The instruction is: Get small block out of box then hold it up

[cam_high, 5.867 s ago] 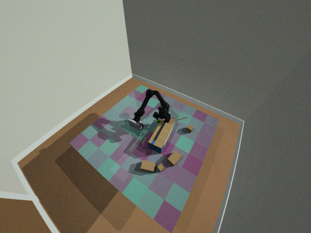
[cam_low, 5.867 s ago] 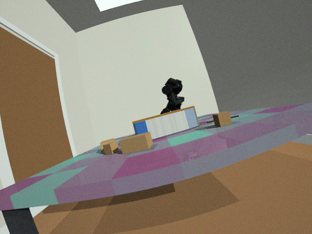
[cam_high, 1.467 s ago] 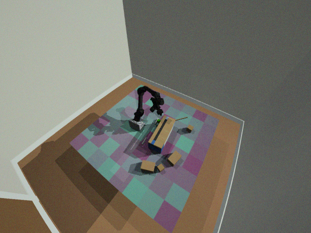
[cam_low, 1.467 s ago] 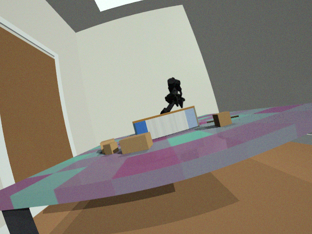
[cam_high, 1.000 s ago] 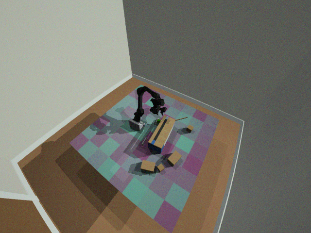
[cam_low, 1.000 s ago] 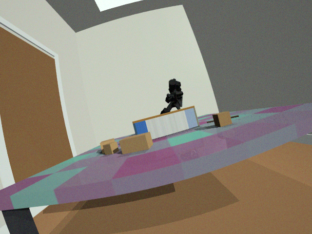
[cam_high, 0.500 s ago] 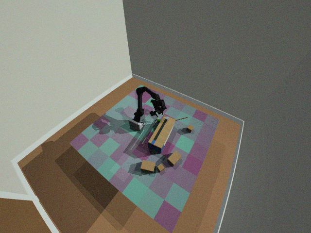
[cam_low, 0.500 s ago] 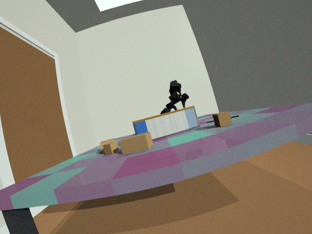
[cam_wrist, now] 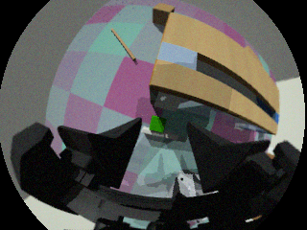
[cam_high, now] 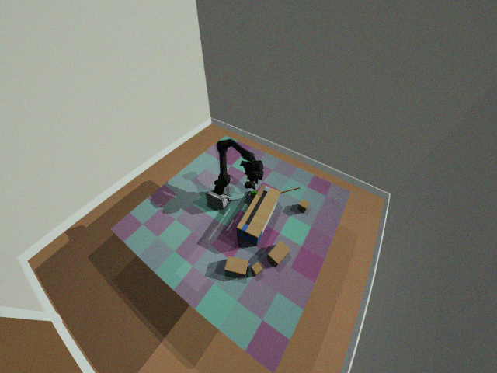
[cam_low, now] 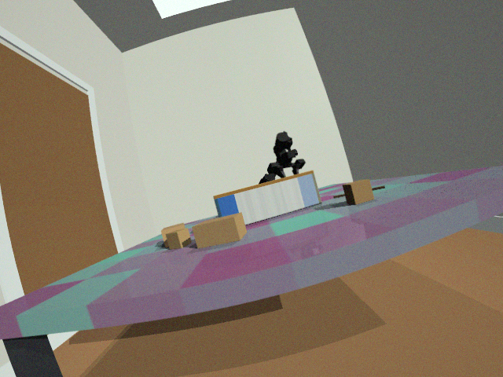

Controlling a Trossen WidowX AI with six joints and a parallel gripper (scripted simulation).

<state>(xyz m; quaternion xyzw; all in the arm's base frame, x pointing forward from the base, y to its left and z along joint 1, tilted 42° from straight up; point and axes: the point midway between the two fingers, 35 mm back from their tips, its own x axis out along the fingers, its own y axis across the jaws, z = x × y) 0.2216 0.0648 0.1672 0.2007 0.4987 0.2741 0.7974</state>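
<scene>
Now: gripper tip 9 cm above the green block and 1 cm past it. The rest, counted from my gripper tip: thin stick: 20 cm ahead, 18 cm to the left, 11 cm below; long box: 16 cm to the right, 8 cm ahead, 5 cm below; tan cube: 35 cm ahead, 9 cm to the left, 8 cm below.
</scene>
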